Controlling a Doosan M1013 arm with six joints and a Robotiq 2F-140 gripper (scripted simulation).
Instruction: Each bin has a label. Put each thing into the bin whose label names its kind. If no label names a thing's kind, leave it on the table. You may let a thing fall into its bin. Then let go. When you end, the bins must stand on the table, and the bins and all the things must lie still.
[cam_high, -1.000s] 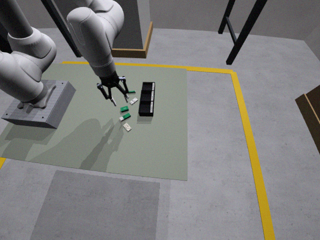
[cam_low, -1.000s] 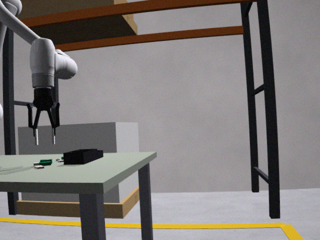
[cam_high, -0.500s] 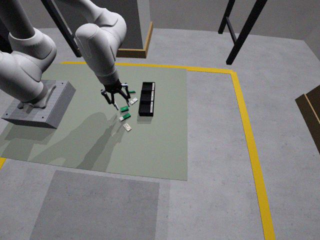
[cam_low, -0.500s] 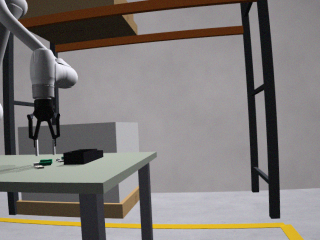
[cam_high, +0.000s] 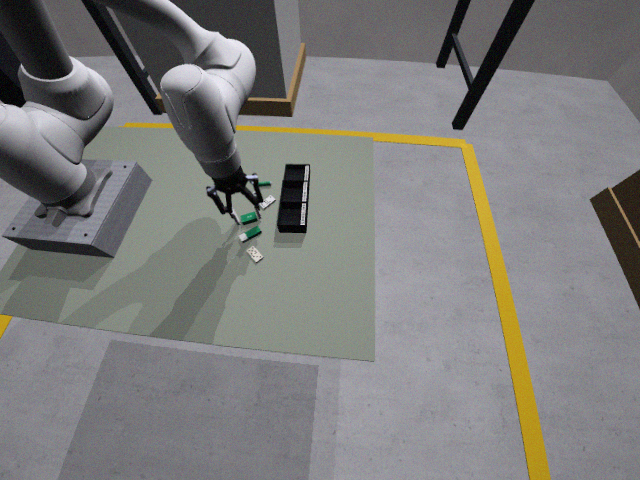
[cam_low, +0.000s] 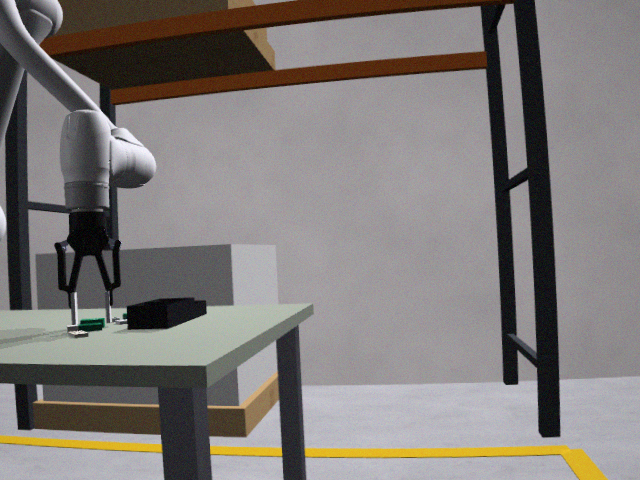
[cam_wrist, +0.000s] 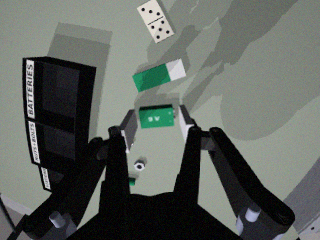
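The green battery is 3 cm below my hand and 1 cm behind it. Round my hand: white domino: 12 cm to the right, 3 cm below, 3 cm ahead; then green-and-white stick: 6 cm to the right, 3 cm below, 1 cm ahead; then nut: 10 cm to the left, 3 cm below, 1 cm ahead.
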